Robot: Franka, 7 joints.
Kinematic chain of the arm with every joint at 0, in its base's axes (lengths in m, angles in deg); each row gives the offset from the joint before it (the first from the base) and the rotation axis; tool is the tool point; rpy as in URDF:
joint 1: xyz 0 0 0.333 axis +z
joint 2: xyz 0 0 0 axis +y
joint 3: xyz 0 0 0.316 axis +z
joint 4: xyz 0.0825 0 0 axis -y
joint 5: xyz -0.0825 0 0.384 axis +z
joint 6: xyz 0 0 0 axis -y
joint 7: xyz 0.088 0 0 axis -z
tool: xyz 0 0 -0.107 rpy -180 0 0
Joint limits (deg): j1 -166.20..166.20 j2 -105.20..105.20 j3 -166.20..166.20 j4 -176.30..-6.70 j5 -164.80..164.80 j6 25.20..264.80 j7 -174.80..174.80
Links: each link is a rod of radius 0.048 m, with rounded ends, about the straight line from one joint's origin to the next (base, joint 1, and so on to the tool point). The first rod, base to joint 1, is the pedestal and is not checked.
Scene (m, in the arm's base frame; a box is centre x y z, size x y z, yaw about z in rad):
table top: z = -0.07
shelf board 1: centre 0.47 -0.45 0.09 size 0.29 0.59 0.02 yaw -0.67
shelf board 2: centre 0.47 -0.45 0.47 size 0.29 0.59 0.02 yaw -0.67
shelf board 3: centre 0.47 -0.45 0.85 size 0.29 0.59 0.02 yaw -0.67
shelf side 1: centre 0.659 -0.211 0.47 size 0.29 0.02 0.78 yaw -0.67
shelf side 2: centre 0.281 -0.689 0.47 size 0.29 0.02 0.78 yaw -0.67
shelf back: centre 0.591 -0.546 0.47 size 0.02 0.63 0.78 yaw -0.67
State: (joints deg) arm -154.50 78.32 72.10 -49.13 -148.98 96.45 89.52
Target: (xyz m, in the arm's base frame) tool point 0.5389 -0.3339 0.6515
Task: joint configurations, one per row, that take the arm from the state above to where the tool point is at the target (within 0.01 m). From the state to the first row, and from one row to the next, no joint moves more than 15 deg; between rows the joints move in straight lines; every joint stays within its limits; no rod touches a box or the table.
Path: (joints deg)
1: -156.83 83.70 79.40 -61.95 -149.71 94.61 90.31
2: -159.16 89.07 86.70 -74.77 -150.44 92.76 91.10
3: -161.48 94.45 94.00 -87.59 -151.16 90.92 91.89
4: -163.81 99.82 101.31 -100.41 -151.89 89.08 92.69
5: -166.14 105.20 108.61 -113.23 -152.62 87.24 93.48
6: -153.69 98.36 118.07 -124.42 -151.07 98.02 92.16
7: -141.23 91.52 127.53 -135.61 -149.53 108.79 90.84
8: -128.78 84.68 136.99 -146.81 -147.98 119.57 89.52
9: -121.89 76.20 128.67 -135.01 -148.07 117.00 89.52
10: -115.01 67.72 120.35 -123.22 -148.17 114.43 89.52
11: -108.13 59.24 112.03 -111.42 -148.26 111.85 89.52
12: -101.24 50.76 103.71 -99.62 -148.36 109.28 89.52

